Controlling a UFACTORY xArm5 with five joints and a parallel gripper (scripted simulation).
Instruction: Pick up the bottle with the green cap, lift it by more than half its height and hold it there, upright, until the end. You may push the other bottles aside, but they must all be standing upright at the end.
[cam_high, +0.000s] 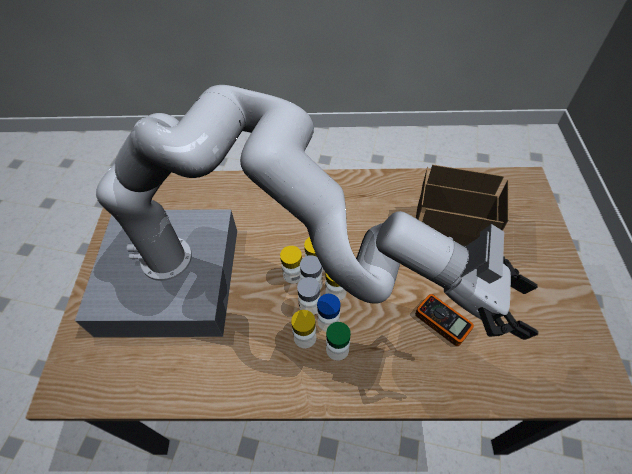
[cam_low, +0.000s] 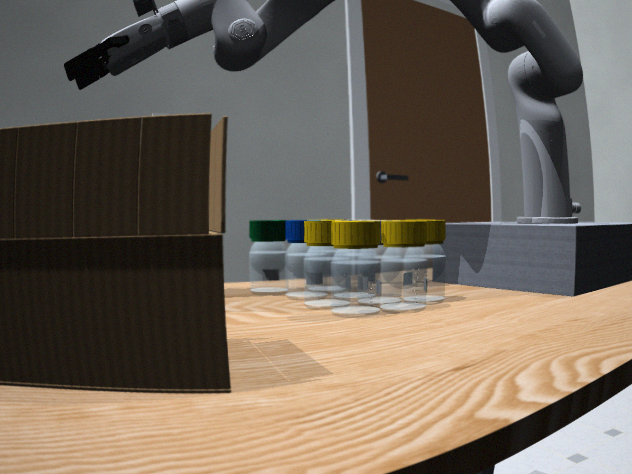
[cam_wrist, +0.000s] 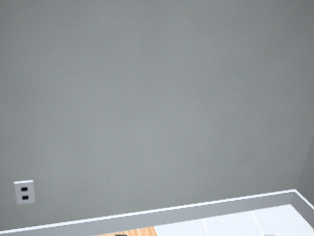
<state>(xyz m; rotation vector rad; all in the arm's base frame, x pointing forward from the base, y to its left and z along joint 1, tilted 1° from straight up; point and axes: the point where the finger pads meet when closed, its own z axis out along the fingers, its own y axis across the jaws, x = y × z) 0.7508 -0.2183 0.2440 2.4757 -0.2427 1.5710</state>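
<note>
Right now the green-capped bottle is 31 cm behind my hand, 4 cm to the left of it and 29 cm below it. Also, from my hand: blue-capped bottle (34 cm behind, 11 cm to the left, 29 cm below); orange multimeter (5 cm behind, 12 cm to the left, 32 cm below).
</note>
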